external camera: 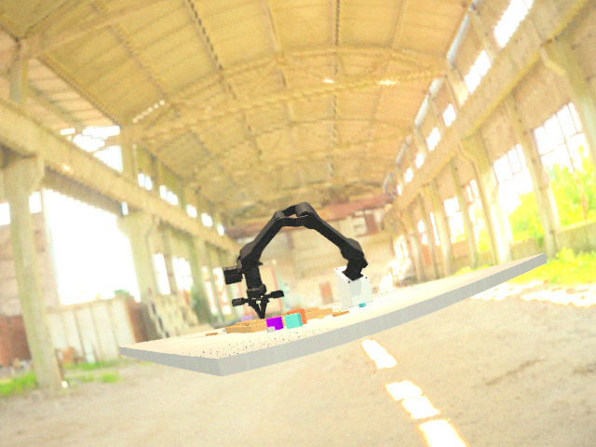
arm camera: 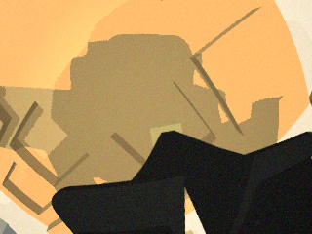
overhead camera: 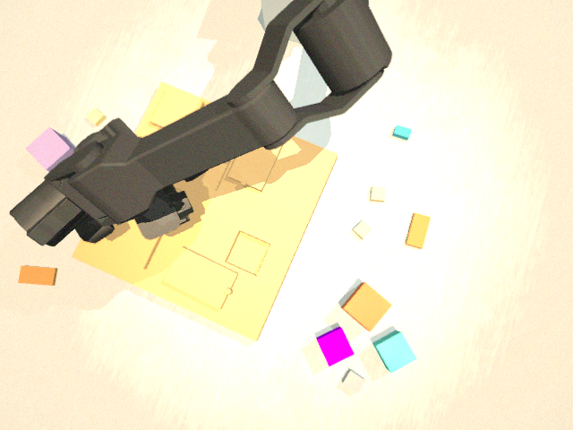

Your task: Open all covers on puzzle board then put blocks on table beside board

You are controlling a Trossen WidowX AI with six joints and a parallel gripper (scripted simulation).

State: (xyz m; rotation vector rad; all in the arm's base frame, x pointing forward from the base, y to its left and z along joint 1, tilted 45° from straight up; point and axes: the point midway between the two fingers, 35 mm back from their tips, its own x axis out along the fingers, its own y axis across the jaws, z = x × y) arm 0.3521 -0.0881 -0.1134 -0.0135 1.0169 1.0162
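Now: gripper tip 10 mm past the yellow puzzle board and 60 mm to the right of it. From my gripper tip the other things lie so: orange cube (90 mm ahead, 330 mm to the left); then lilac block (40 mm behind, 170 mm to the right); then magenta cube (150 mm ahead, 290 mm to the left).
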